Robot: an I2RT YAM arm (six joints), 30 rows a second.
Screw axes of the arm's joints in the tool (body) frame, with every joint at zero. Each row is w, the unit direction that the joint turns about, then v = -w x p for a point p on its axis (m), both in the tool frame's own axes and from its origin. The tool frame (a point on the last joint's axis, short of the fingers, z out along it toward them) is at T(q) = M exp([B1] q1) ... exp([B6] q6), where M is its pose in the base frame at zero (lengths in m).
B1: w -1 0 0 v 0 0.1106 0
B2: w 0 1 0 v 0.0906 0 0.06
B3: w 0 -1 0 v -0.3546 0 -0.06
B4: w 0 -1 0 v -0.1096 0 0
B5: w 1 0 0 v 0 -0.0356 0
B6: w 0 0 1 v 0 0 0
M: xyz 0.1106 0 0.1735 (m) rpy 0 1.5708 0 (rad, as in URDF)
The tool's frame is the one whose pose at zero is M.
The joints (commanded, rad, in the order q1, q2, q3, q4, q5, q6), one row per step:
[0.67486 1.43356 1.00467 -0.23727 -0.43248 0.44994]
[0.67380 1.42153 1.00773 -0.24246 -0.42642 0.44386]
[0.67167 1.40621 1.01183 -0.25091 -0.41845 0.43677]
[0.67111 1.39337 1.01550 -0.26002 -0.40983 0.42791]
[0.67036 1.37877 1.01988 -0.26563 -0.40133 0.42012]
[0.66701 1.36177 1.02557 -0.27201 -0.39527 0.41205]
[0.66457 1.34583 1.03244 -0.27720 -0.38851 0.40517]
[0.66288 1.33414 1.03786 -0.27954 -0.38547 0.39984]
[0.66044 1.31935 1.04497 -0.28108 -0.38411 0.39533]
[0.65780 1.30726 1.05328 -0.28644 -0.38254 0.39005]
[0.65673 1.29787 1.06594 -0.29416 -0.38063 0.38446]
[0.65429 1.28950 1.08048 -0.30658 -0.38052 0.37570]
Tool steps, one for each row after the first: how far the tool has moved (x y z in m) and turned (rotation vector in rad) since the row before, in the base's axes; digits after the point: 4 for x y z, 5 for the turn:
[-0.0010 -0.0015 0.0041 0.00145 -0.01476 -0.00245]
[-0.0013 -0.0022 0.0051 0.00085 -0.01707 -0.00455]
[-0.0014 -0.0017 0.0041 -0.00231 -0.01584 -0.00261]
[-0.0014 -0.0018 0.0051 0.00176 -0.01959 -0.00339]
[-0.0013 -0.0026 0.0062 0.00454 -0.02119 -0.00399]
[-0.0013 -0.0023 0.0063 0.00538 -0.02152 -0.00443]
[-0.0010 -0.0016 0.0049 0.00577 -0.01679 -0.00151]
[-0.0014 -0.0020 0.0064 0.01019 -0.02002 -0.00135]
[-0.0011 -0.0019 0.0057 0.00647 -0.01651 -0.00143]
[-0.0010 -0.0013 0.0062 0.00572 -0.01632 -0.00008]
[-0.0009 -0.0016 0.0061 0.00274 -0.01523 0.00151]

